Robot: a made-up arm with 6 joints.
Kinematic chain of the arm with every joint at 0, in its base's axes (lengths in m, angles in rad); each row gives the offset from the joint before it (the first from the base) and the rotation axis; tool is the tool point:
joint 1: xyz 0 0 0.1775 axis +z
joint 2: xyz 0 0.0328 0 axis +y
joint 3: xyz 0 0 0.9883 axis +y
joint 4: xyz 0 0 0.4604 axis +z
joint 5: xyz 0 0 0 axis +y
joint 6: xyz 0 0 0.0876 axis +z
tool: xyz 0 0 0
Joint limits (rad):
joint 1: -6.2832..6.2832
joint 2: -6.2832..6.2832
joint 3: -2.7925..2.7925
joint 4: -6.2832..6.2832
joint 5: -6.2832..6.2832
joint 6: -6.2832..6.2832
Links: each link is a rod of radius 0.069 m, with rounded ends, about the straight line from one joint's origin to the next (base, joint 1, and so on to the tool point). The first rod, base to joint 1, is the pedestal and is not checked.
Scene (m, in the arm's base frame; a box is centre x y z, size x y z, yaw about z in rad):
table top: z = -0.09
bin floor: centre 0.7 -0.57 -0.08 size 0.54 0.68 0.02 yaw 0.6
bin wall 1: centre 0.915 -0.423 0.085 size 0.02 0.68 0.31 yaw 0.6
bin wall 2: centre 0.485 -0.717 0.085 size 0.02 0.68 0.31 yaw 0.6
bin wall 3: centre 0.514 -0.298 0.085 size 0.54 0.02 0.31 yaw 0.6
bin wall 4: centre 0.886 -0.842 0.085 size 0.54 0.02 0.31 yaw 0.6
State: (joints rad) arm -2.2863 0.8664 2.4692 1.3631 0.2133 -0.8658
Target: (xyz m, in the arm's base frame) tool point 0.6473 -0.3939 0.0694
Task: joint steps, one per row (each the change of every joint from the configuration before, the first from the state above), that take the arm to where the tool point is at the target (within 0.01 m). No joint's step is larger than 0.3 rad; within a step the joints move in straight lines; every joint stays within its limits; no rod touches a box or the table.
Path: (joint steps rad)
1: 0.2672 -0.1327 -0.0119 0.0932 -0.0945 -0.0736
2: 0.2673 -0.1328 -0.0119 0.0932 -0.0945 -0.0737
3: 0.2672 -0.1327 -0.0119 0.0931 -0.0946 -0.0736
4: 0.2673 -0.1328 -0.0118 0.0932 -0.0945 -0.0736
5: 0.1952 0.2674 -0.0545 -0.1159 0.1800 0.0981
6: 0.1952 0.2674 -0.0544 -0.1158 0.1800 0.0982
7: 0.1952 0.2674 -0.0544 -0.1159 0.1800 0.0982

